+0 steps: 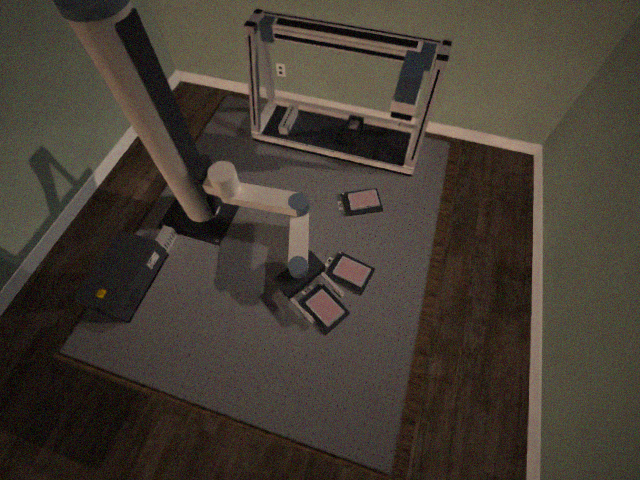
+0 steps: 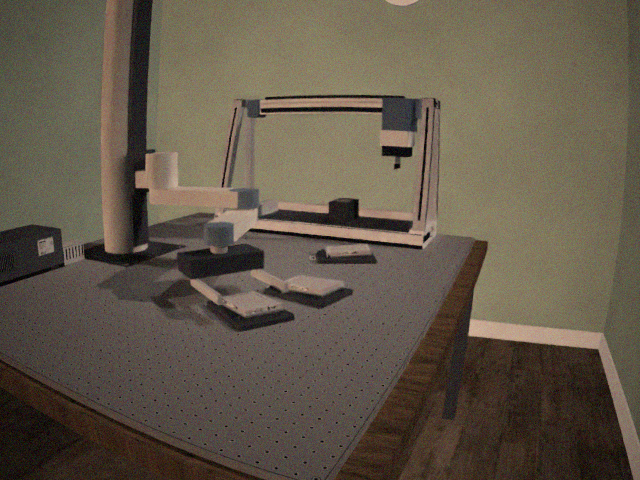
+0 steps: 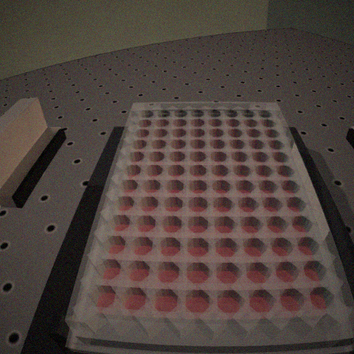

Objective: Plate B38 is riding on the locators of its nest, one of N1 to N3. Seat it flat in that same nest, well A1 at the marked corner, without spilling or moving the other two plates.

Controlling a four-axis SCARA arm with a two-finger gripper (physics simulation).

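Observation:
My gripper (image 1: pixel 327 308) (image 2: pixel 253 295) (image 3: pixel 206 111) is open wide and empty. Its two pale fingers stand on either side of the nearest plate (image 1: pixel 324 305) (image 2: pixel 253 303) (image 3: pixel 200 215), apart from it. This clear plate with red wells lies over a black nest (image 1: pixel 325 329) (image 2: pixel 264 321) (image 3: pixel 60 280); whether it is flat is hard to tell. A second plate (image 1: pixel 352 271) (image 2: pixel 315 285) lies on its nest (image 1: pixel 360 289) (image 2: pixel 321 302) close beside one finger. A third plate (image 1: pixel 363 198) (image 2: pixel 348 250) lies on a nest farther back. Plate names, nest labels and the A1 mark are not readable.
A gantry frame (image 1: pixel 330 153) (image 2: pixel 330 230) with a blue head (image 1: pixel 410 77) (image 2: pixel 398 114) stands behind the nests. A dark box (image 1: pixel 121 279) (image 2: pixel 25 248) is at the left. The arm's column (image 1: pixel 139 108) (image 2: pixel 116 129) rises from the perforated table top (image 1: pixel 248 372) (image 2: pixel 248 382).

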